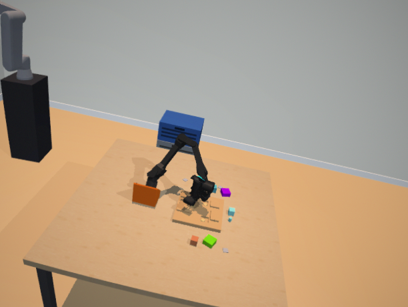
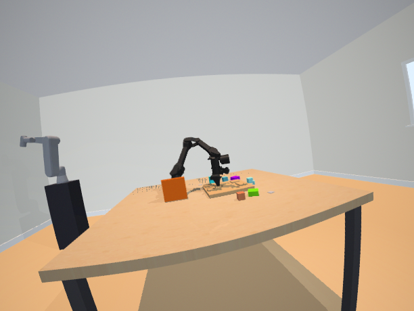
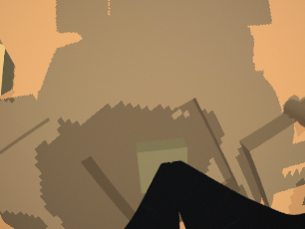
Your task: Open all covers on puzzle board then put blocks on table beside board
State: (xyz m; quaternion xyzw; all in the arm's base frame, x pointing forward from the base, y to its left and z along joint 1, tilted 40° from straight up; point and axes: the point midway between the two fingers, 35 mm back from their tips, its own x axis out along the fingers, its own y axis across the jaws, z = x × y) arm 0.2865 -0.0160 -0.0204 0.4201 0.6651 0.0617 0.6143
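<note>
The wooden puzzle board lies 40 mm ahead of my gripper tip. Also, from my gripper tip: brown block 20 mm ahead, 300 mm to the right; then blue-teal cube 130 mm ahead, 220 mm to the left; then light cyan block 250 mm ahead.
</note>
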